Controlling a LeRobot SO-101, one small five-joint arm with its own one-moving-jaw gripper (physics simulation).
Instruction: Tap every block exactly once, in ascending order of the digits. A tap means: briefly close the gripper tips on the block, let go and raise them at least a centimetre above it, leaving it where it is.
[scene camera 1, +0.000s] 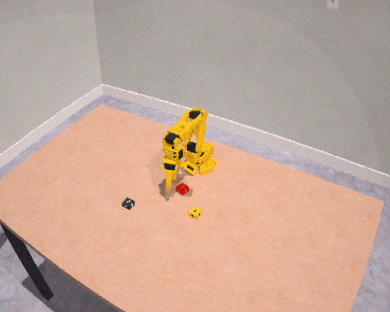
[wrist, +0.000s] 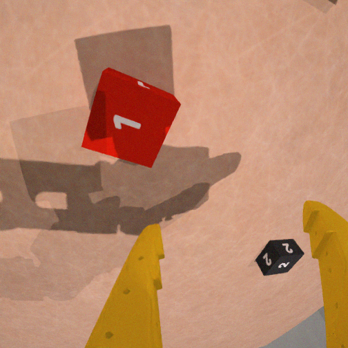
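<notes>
A red block (scene camera 1: 182, 189) (wrist: 131, 120) with the digit 1 sits on the table close to the gripper. A black block (scene camera 1: 128, 203) (wrist: 280, 257) with the digit 2 lies farther off, drawn beyond the gap between the jaws in the wrist view. A yellow block (scene camera 1: 195, 213) stands in front of the red one in the scene view; its digit is too small to read. My gripper (scene camera 1: 169, 188) (wrist: 232, 215) is open, with a wide gap between its jaws and nothing held. It is above the table beside the red block, and its tips are apart from it.
The wooden table top (scene camera 1: 280, 225) carries the arm and the blocks. The arm's base (scene camera 1: 206, 159) stands behind the red block, near the back edge. The arm's shadow falls on the table beside the red block in the wrist view.
</notes>
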